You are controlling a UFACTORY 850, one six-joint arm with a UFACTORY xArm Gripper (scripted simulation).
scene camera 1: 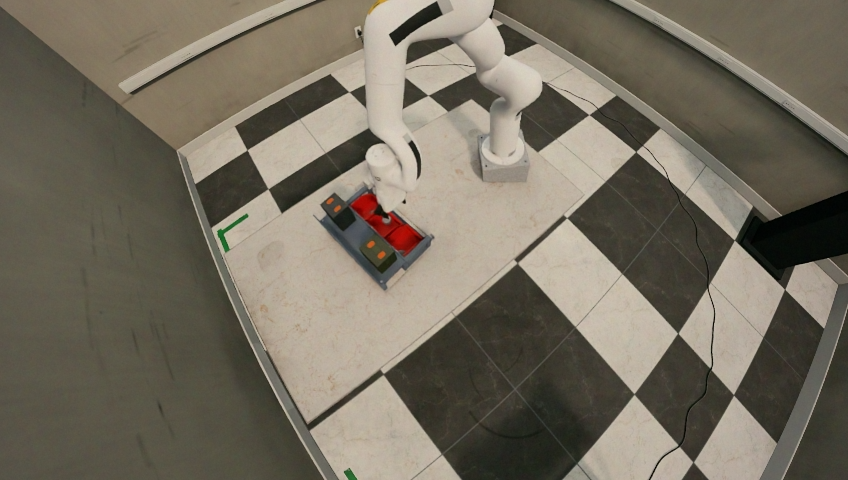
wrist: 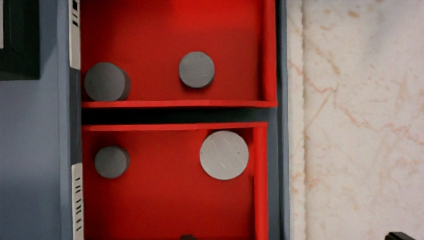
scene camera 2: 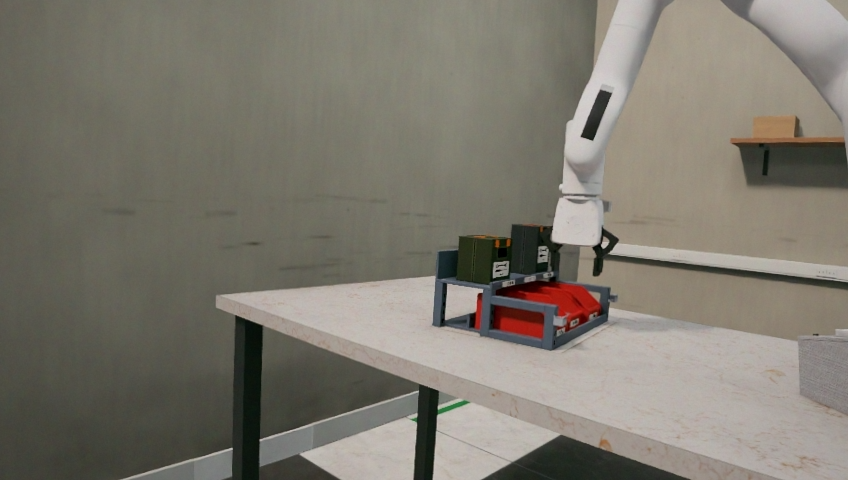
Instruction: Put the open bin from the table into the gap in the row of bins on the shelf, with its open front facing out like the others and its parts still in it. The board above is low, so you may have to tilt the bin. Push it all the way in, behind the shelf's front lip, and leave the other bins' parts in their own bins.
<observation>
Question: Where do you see a large grey disc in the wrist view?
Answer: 224, 155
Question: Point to a dark grey box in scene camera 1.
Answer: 342, 215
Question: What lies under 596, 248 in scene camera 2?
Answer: The gripper.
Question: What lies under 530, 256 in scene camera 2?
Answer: A dark grey box.
</observation>
